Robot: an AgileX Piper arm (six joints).
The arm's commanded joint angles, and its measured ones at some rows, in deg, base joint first. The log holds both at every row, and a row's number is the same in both.
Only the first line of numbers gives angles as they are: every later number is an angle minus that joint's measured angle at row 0.
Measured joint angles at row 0:
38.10, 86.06, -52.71, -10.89, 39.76, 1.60
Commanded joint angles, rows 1 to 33:
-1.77, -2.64, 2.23, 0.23, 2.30, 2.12
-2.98, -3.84, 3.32, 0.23, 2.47, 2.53
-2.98, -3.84, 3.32, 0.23, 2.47, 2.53
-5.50, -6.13, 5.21, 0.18, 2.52, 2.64
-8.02, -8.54, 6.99, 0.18, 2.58, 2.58
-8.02, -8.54, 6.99, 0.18, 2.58, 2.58
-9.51, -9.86, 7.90, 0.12, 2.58, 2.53
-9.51, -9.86, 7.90, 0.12, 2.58, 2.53
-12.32, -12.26, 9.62, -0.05, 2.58, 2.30
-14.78, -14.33, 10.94, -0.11, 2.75, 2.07
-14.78, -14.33, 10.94, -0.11, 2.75, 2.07
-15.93, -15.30, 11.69, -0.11, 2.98, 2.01
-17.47, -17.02, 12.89, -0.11, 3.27, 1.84
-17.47, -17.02, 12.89, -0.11, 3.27, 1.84
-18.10, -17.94, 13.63, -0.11, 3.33, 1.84
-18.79, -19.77, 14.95, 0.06, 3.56, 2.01
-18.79, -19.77, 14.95, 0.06, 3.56, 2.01
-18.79, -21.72, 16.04, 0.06, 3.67, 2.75
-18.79, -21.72, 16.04, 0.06, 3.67, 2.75
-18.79, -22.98, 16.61, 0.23, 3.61, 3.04
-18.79, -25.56, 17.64, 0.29, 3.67, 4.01
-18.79, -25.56, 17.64, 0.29, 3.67, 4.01
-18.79, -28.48, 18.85, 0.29, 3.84, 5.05
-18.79, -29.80, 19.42, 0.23, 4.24, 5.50
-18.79, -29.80, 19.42, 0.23, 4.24, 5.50
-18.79, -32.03, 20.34, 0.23, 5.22, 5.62
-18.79, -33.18, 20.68, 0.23, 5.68, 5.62
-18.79, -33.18, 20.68, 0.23, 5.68, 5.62
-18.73, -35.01, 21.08, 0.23, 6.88, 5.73
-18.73, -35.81, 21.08, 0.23, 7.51, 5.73
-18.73, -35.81, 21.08, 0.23, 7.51, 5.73
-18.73, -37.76, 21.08, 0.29, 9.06, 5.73
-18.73, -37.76, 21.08, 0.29, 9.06, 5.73
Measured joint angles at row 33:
-18.33, -35.41, 20.80, 0.40, 6.99, 4.93
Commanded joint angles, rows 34 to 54:
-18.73, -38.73, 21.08, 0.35, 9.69, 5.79
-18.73, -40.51, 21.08, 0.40, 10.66, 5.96
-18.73, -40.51, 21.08, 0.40, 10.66, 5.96
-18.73, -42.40, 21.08, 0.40, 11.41, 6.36
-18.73, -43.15, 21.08, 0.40, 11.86, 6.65
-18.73, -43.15, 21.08, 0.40, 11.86, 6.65
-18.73, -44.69, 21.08, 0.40, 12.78, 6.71
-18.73, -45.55, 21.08, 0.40, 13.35, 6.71
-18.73, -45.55, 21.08, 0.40, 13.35, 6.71
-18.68, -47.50, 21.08, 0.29, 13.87, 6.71
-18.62, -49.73, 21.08, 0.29, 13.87, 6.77
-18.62, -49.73, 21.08, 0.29, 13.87, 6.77
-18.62, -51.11, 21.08, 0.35, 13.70, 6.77
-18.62, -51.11, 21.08, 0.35, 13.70, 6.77
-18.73, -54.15, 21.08, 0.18, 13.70, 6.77
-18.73, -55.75, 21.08, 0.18, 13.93, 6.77
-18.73, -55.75, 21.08, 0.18, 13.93, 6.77
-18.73, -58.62, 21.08, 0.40, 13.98, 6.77
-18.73, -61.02, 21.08, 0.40, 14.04, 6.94
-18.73, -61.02, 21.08, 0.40, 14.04, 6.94
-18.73, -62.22, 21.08, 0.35, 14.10, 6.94
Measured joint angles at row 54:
-18.33, -59.25, 20.80, 0.58, 13.70, 6.25
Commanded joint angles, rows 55 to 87:
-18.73, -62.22, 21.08, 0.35, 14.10, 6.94
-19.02, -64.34, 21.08, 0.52, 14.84, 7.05
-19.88, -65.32, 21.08, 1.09, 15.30, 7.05
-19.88, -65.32, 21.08, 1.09, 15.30, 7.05
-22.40, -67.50, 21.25, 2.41, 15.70, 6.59
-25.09, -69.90, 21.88, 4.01, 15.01, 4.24
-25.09, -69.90, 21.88, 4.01, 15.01, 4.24
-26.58, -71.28, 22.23, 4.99, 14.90, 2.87
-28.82, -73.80, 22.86, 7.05, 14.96, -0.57
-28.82, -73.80, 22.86, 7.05, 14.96, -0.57
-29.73, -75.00, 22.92, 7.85, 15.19, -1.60
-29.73, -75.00, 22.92, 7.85, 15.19, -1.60
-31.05, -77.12, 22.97, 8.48, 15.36, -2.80
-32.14, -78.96, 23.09, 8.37, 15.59, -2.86
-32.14, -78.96, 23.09, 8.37, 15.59, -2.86
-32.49, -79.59, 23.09, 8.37, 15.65, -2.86
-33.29, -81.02, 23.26, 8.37, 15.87, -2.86
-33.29, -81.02, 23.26, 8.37, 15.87, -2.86
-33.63, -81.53, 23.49, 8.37, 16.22, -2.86
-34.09, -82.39, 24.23, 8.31, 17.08, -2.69
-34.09, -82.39, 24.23, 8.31, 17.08, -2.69
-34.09, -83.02, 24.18, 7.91, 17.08, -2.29
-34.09, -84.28, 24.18, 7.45, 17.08, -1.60
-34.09, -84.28, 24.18, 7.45, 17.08, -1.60
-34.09, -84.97, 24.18, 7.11, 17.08, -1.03
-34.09, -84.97, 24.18, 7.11, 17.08, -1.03
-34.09, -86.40, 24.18, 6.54, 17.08, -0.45
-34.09, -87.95, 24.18, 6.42, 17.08, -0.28
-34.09, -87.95, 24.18, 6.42, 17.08, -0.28
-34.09, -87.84, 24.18, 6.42, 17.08, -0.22
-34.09, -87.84, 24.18, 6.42, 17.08, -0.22
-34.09, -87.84, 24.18, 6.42, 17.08, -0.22
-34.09, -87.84, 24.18, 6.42, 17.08, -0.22
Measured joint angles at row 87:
-33.63, -86.29, 24.06, 6.71, 17.19, -0.63
